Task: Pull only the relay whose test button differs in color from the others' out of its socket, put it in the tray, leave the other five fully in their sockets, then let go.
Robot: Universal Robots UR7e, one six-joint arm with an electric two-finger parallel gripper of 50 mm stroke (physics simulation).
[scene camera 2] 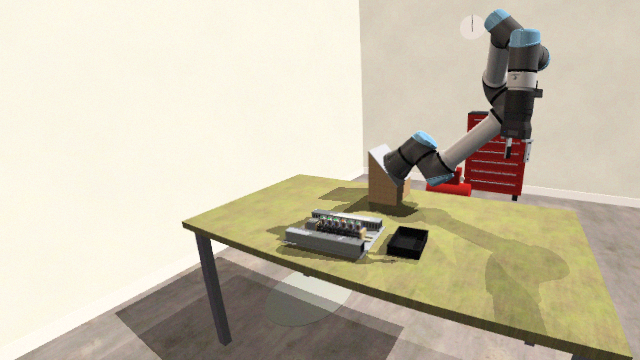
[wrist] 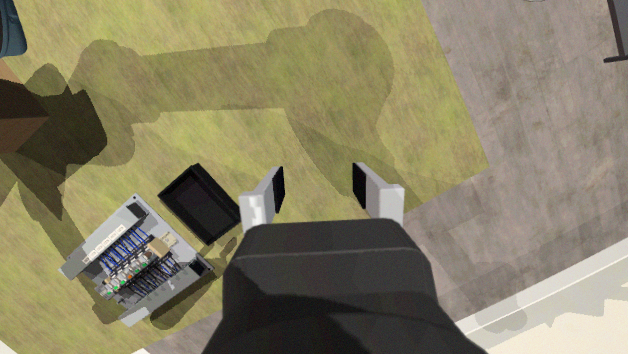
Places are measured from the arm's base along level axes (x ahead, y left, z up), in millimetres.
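Pixels of known places: gripper, fingertip midpoint: (scene camera 2: 516,160) (wrist: 318,179); arm's base at its link origin: (scene camera 2: 394,167).
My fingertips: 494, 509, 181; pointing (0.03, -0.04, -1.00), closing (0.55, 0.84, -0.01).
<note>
For each thing: its middle in the pictures, then the offset to it from my fingertips, as dx, dy, dz. "spot": a spot on its surface instead.
- grey panel at a spot on its surface: (wrist: 167,223) spot: -34, -429, -339
- relay at the middle of its body: (wrist: 133,268) (scene camera 2: 343,224) +0, -553, -292
- relay row at a spot on its surface: (scene camera 2: 341,225) spot: +14, -555, -289
- black tray at the middle of its body: (wrist: 203,205) (scene camera 2: 408,241) -18, -308, -322
- beige block at the middle of its body: (wrist: 158,247) -2, -476, -314
Six relays stand in a row in sockets on a grey panel (wrist: 167,223) between two grey ducts. One relay (wrist: 130,276) has an orange test button; the other five show green ones. The orange-button relay stands inside the row, with three green buttons on its left side and two on its right in the wrist view. In the scene view the relay row (scene camera 2: 341,225) is small. The black tray (scene camera 2: 404,252) (wrist: 220,192) stands beside the panel, and no relay shows in it. My gripper (scene camera 2: 518,155) (wrist: 318,179) is open and empty, pointing down, high above the table and away from panel and tray.
The grey ducts (scene camera 2: 325,242) (wrist: 175,295) rise on both sides of the relay row. Blue and black wires run beside the relays. A beige block (wrist: 159,247) sits at the row's end. The arm's wooden pedestal (scene camera 2: 384,182) stands behind the panel. A red tool cabinet (scene camera 2: 492,175) stands beyond the table.
</note>
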